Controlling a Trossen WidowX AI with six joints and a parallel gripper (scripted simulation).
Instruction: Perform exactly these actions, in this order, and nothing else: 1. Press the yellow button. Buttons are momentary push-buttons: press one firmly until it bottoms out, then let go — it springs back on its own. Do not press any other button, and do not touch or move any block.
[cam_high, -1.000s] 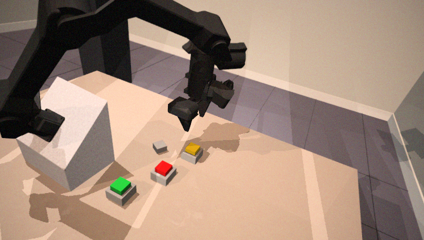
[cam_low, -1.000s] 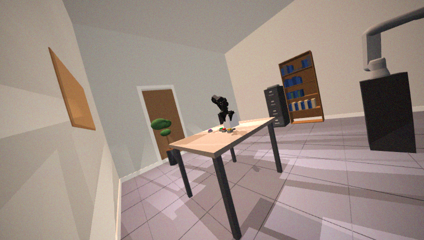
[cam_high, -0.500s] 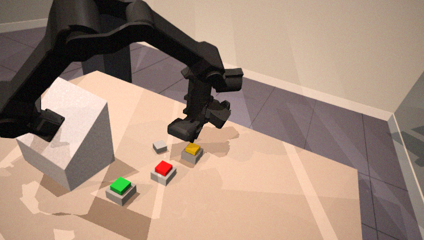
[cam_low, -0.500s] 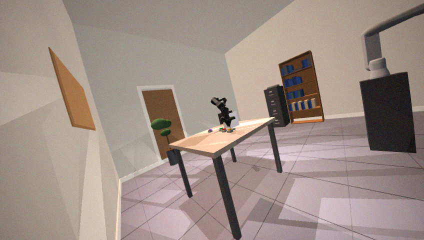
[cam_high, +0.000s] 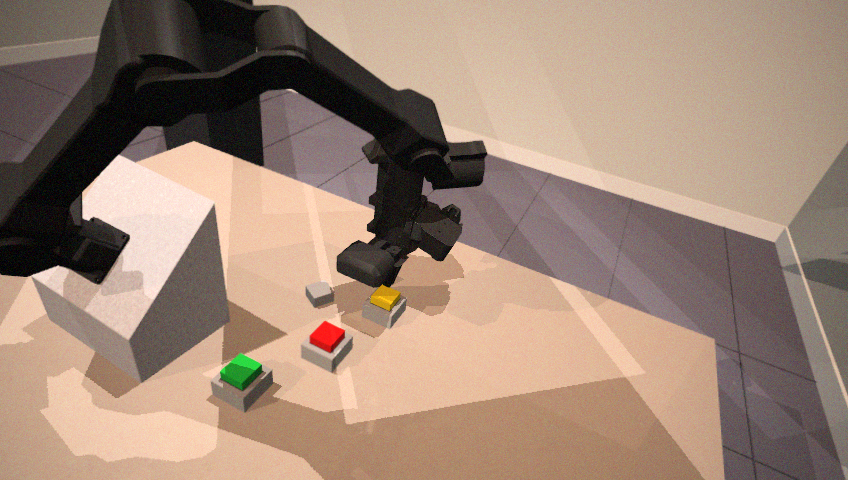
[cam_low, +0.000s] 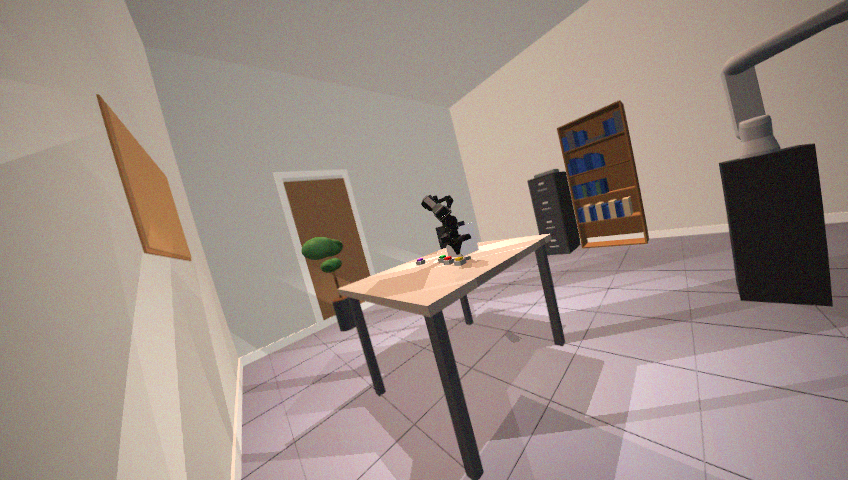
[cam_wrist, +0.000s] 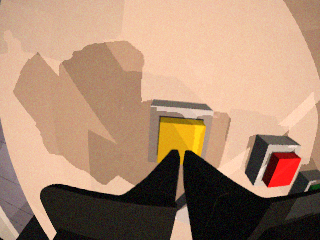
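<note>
Right now the yellow button is 2 cm below my gripper tip. The rest, counted from my gripper tip: small grey block 10 cm behind, 3 cm to the right, 5 cm below; then green button 6 cm behind, 21 cm to the right, 2 cm below; then red button 2 cm behind, 11 cm to the right, 2 cm below.
</note>
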